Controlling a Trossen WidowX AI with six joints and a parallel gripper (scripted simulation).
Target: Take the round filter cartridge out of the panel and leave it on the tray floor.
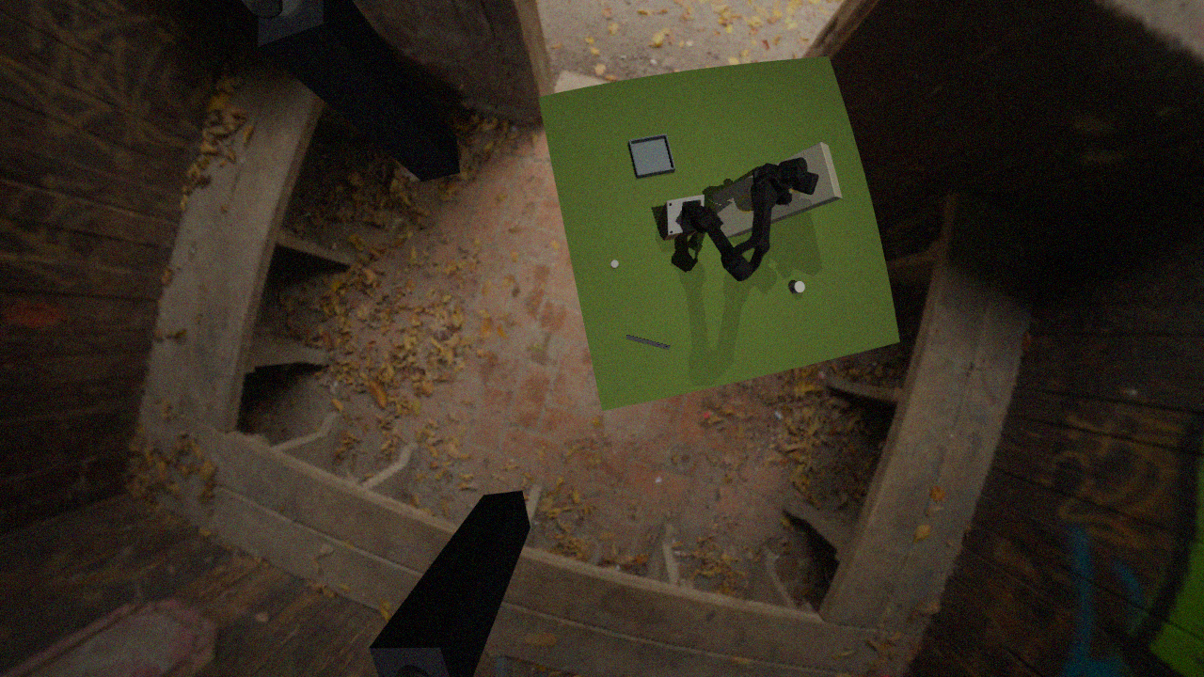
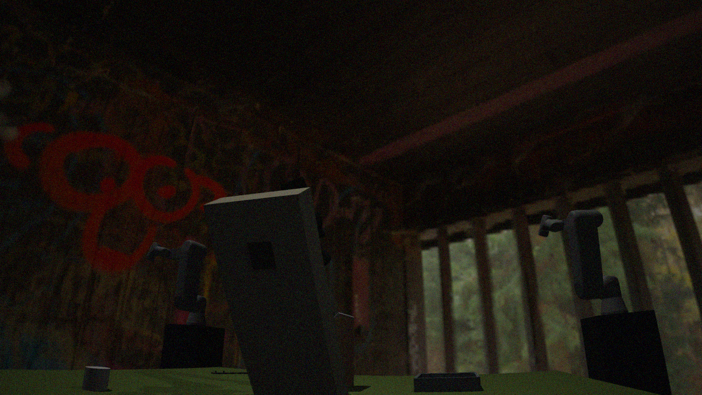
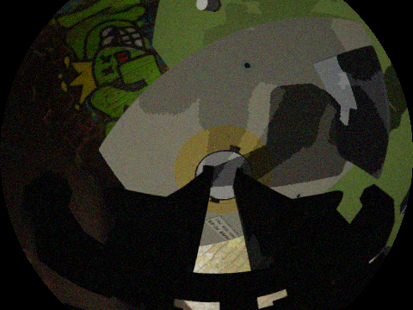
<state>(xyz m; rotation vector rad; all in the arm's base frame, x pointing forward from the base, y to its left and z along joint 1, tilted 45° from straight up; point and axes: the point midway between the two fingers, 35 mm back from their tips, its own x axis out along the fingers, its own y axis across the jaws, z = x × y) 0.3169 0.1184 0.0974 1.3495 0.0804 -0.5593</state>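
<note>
The round filter cartridge lies 1 cm below my gripper tip and 1 cm ahead of it. The rest, counted from my gripper tip: grey tray: 42 cm behind, 27 cm to the left, 27 cm below.
</note>
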